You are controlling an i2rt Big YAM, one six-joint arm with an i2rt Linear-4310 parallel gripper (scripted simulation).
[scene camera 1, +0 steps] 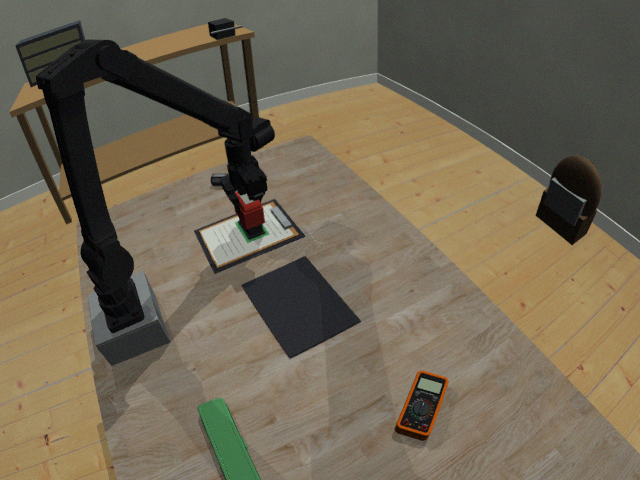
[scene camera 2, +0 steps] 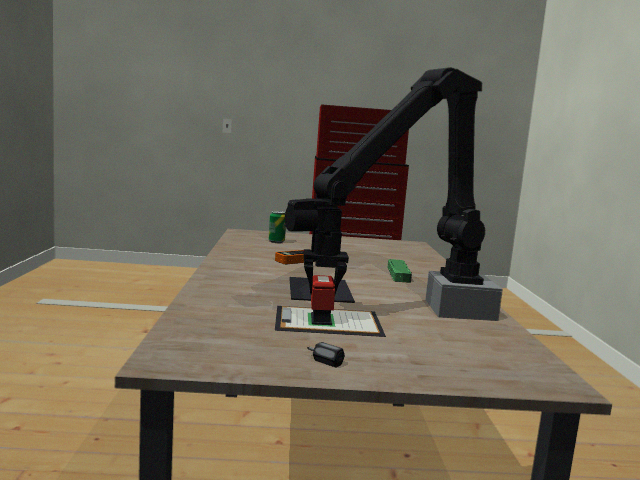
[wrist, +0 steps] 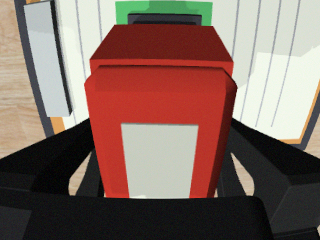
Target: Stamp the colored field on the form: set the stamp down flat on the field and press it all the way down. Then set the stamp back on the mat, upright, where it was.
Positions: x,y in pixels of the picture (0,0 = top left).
Scene:
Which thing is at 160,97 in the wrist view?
A red stamp.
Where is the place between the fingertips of my gripper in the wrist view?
At 161,119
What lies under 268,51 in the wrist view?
A form.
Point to a dark mat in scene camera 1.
At 301,309

